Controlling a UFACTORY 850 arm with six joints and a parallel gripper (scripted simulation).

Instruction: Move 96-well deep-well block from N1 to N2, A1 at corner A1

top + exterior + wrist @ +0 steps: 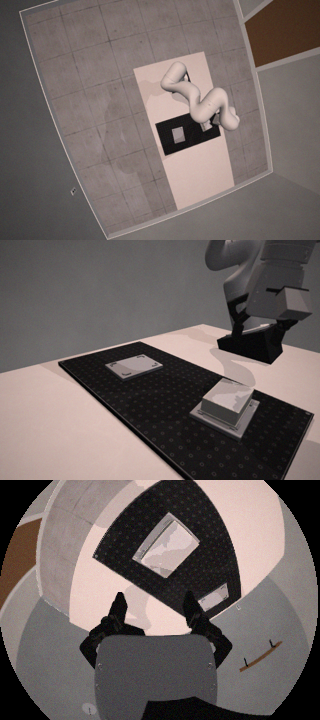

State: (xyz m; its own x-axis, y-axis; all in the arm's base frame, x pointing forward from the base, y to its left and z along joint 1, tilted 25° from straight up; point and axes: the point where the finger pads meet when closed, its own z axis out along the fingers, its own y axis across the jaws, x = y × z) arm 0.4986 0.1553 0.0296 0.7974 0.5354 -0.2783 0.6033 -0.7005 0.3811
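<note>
Now: hand 5 cm short of the deep-well block, 2 cm to the left of it and 15 cm above it. From my hand the other things lie so: nest N2: 4 cm ahead, 35 cm to the right, 18 cm below; then nest N1: 5 cm ahead, 2 cm to the right, 18 cm below.
</note>
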